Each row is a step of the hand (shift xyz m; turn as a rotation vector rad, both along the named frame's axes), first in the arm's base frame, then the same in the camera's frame.
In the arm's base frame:
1: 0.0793 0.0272 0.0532 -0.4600 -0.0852 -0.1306
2: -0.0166 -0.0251 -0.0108 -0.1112 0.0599 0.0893
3: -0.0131 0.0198 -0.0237 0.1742 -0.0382 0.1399
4: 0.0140 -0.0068 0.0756 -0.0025 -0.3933 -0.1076
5: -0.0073 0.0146 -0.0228 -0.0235 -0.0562 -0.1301
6: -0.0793 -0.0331 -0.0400 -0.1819 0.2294 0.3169
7: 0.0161 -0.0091 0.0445 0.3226 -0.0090 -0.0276
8: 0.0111 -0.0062 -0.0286 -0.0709 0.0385 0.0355
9: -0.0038 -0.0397 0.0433 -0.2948 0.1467 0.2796
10: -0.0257 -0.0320 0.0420 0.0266 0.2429 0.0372
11: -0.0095 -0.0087 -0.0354 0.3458 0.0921 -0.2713
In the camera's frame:
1: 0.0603 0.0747 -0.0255 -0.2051 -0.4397 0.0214
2: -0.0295 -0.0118 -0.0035 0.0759 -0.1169 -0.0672
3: 0.0046 -0.0177 0.0281 0.0569 0.1840 -0.1195
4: 0.0305 0.0182 -0.0685 -0.3944 0.0695 -0.0768
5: 0.0013 -0.0110 0.0258 -0.1120 -0.0176 0.0883
6: -0.0595 -0.0730 0.0112 0.3170 -0.2095 -0.2044
7: 0.0147 0.0194 -0.0416 0.0295 0.3167 0.0610
8: -0.0167 0.0109 0.0241 0.0389 -0.0755 -0.0236
9: -0.0158 0.0058 -0.0564 0.2100 -0.3056 -0.2215
10: -0.0130 -0.0172 -0.0546 0.2342 -0.0196 0.0766
11: -0.0252 -0.0091 0.0265 0.0112 0.3095 0.3251

